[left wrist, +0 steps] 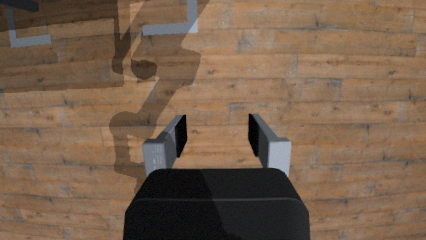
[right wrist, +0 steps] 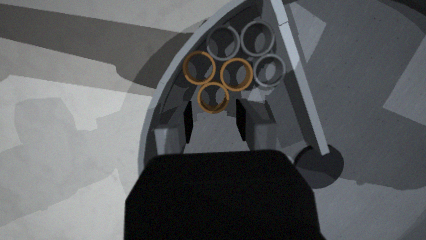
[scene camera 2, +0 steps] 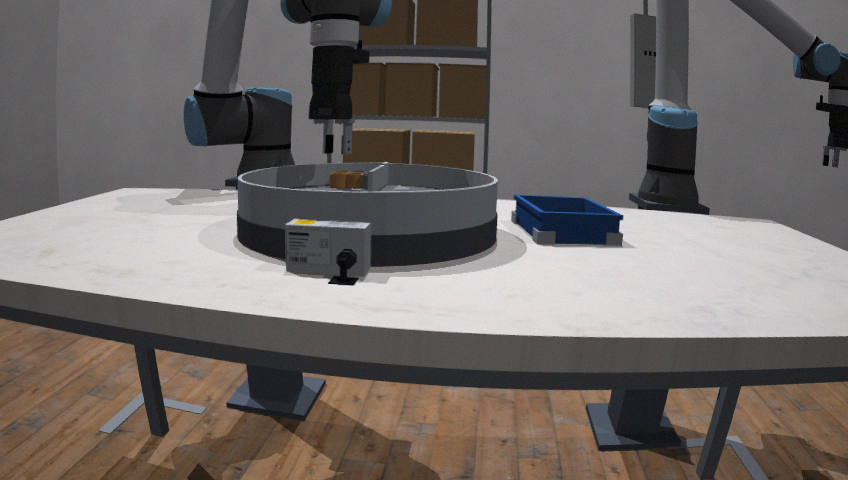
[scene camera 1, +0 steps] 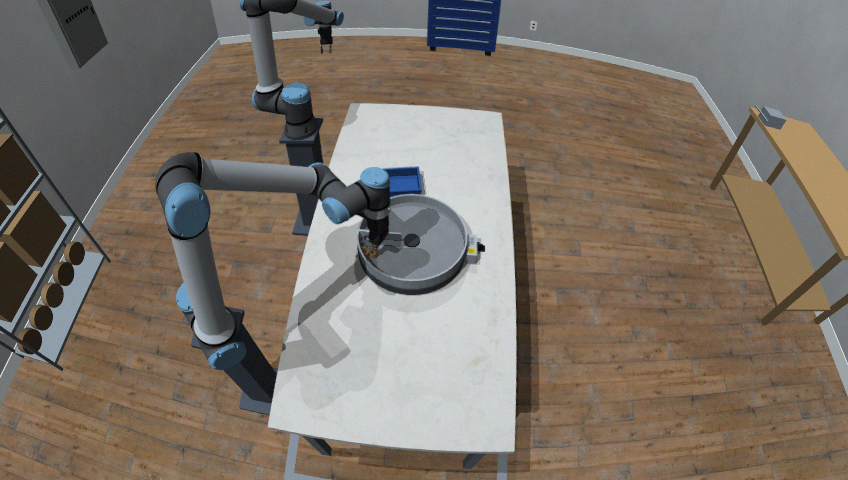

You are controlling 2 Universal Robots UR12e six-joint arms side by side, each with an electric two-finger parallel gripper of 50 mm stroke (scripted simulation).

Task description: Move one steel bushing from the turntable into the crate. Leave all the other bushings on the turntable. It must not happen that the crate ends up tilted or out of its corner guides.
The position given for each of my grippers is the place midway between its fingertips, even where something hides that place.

Observation:
In view: my left gripper (left wrist: 217, 127), my right gripper (scene camera 2: 337, 153) and a blue crate (scene camera 2: 590, 226).
The blue crate also shows in scene camera 1 (scene camera 1: 403, 180). My right gripper shows as well in the right wrist view (right wrist: 214, 112). The left wrist view does not show the blue crate: it is out of frame. The right wrist view does not show the blue crate: it is out of frame.

